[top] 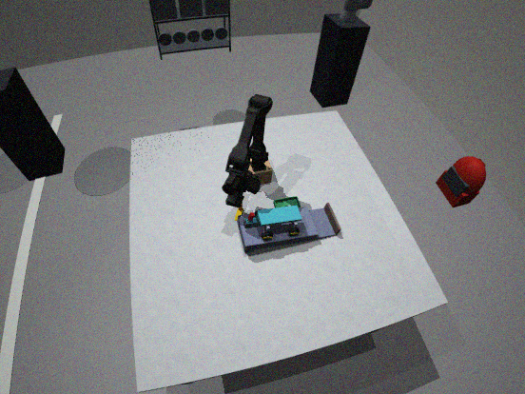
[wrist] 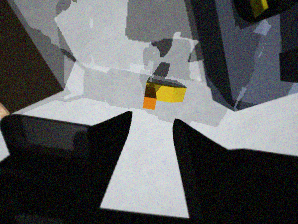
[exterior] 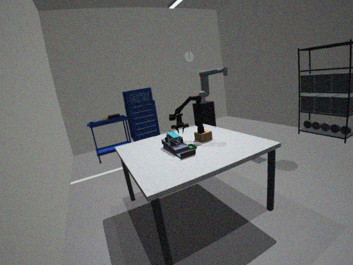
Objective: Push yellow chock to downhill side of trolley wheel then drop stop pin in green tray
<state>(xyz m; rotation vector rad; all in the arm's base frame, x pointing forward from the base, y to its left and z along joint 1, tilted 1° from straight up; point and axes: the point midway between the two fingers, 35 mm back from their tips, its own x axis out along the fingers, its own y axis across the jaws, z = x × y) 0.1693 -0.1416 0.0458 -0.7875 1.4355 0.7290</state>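
Now: gripper tip 20 mm short of the yellow chock, 10 mm to the left of it and 80 mm above it. The rest, counted from my gripper tip: red-headed stop pin: 130 mm ahead, 30 mm above; then teal trolley: 160 mm ahead, 120 mm to the left, 10 mm above; then grey ramp: 160 mm ahead, 120 mm to the left, 50 mm below.
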